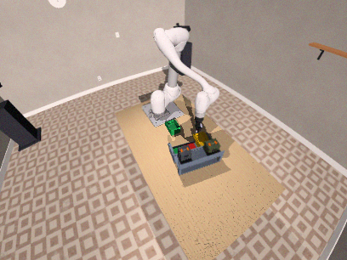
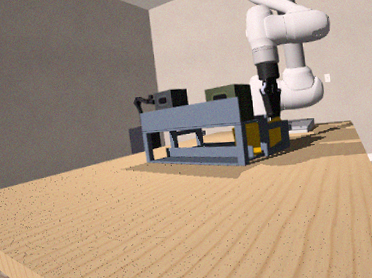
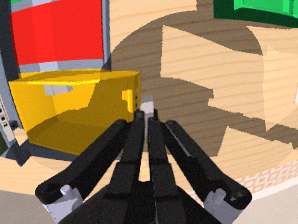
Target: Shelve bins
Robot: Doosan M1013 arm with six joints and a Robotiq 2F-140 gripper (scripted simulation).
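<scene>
The yellow bin lies 10 cm ahead of my hand, 3 cm to the right of it and 1 cm below it. From my hand the other things lie so: dark box: 17 cm ahead, 30 cm to the right, 10 cm above; then green bin: 23 cm behind, 13 cm to the right, 2 cm below.
</scene>
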